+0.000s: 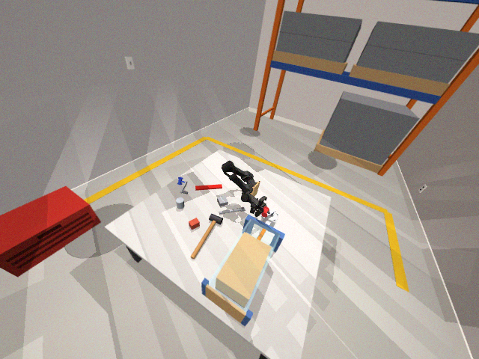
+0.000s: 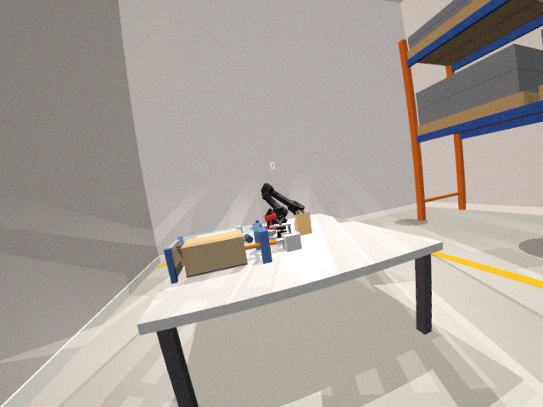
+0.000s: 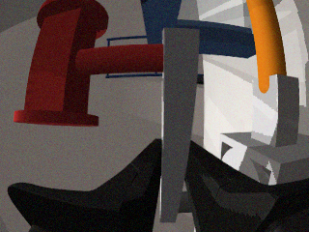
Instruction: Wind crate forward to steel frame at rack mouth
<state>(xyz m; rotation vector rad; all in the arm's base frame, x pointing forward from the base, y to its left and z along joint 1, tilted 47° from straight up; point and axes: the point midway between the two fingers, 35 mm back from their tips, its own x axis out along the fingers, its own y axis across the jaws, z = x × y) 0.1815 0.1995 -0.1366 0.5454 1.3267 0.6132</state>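
The red knob lies 50 mm ahead of my gripper tip, 20 mm to the right of it and 40 mm above it. Round my gripper tip: grey hand winch: 60 mm behind, 10 mm to the right, 110 mm below; frame: 110 mm ahead, 30 mm to the left, 40 mm below; red-knobbed winch handle: 10 mm ahead, 10 mm to the right, 10 mm above.
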